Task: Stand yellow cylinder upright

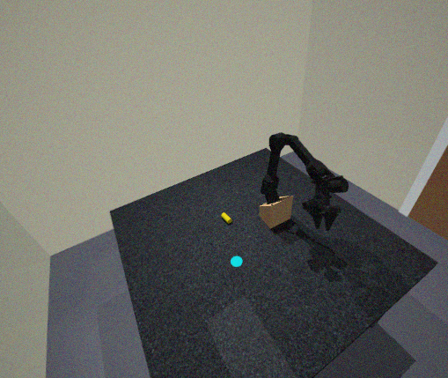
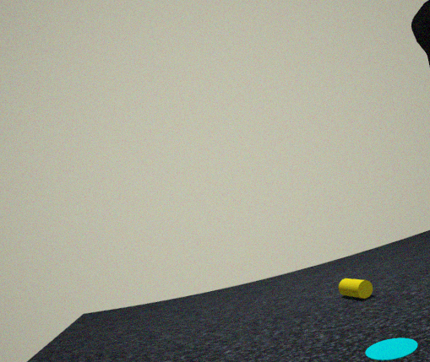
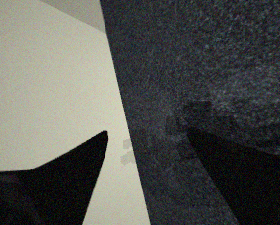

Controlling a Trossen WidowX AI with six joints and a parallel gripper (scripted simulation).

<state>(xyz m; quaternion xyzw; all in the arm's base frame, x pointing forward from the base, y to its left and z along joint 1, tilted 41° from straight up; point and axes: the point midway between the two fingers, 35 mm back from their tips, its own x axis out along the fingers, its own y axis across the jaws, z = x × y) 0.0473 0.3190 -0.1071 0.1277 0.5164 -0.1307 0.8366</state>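
Right now my gripper tip is 17 cm short of the yellow cylinder, 49 cm to the left of it and 22 cm above it. Round my gripper tip: cyan circle 30 cm ahead, 24 cm to the right, 24 cm below.
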